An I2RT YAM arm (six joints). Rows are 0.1 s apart.
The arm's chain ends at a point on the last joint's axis. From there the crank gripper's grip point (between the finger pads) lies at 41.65 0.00 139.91 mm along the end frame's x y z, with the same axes.
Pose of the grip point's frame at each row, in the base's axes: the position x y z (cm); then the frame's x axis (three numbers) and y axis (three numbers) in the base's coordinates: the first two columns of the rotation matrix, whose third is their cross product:
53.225 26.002 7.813 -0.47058 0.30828 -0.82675 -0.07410 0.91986 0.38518
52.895 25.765 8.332 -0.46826 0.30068 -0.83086 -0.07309 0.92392 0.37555
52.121 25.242 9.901 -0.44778 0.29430 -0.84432 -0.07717 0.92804 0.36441
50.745 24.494 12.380 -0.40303 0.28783 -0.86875 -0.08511 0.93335 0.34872
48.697 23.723 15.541 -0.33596 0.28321 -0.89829 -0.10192 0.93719 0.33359
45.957 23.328 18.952 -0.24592 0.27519 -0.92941 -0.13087 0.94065 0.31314
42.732 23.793 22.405 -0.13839 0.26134 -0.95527 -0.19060 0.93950 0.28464
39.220 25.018 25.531 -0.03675 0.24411 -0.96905 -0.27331 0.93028 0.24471
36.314 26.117 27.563 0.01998 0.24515 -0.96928 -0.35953 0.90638 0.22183
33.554 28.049 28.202 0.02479 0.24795 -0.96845 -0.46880 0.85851 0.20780
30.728 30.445 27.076 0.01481 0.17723 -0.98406 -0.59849 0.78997 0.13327
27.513 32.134 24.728 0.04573 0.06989 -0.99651 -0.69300 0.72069 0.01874
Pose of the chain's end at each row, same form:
42.884 21.325 16.993 -0.47058 0.30828 -0.82675 -0.07410 0.91986 0.38518
42.525 21.203 17.538 -0.46826 0.30068 -0.83086 -0.07309 0.92392 0.37555
41.523 20.822 18.914 -0.44778 0.29430 -0.84432 -0.07717 0.92804 0.36441
39.675 20.294 20.919 -0.40303 0.28783 -0.86875 -0.08511 0.93335 0.34872
36.996 19.694 23.284 -0.33596 0.28321 -0.89829 -0.10192 0.93719 0.33359
33.544 19.403 25.556 -0.24592 0.27519 -0.92941 -0.13087 0.94065 0.31314
29.711 19.606 27.506 -0.13839 0.26134 -0.95527 -0.19060 0.93950 0.28464
25.925 20.170 29.112 -0.03675 0.24411 -0.96905 -0.27331 0.93028 0.24471
23.178 20.282 30.114 0.01998 0.24515 -0.96928 -0.35953 0.90638 0.22183
21.097 20.736 30.312 0.02479 0.24795 -0.96845 -0.46880 0.85851 0.20780
19.460 21.494 29.527 0.01481 0.17723 -0.98406 -0.59849 0.78997 0.13327
17.256 22.193 27.740 0.04573 0.06989 -0.99651 -0.69300 0.72069 0.01874

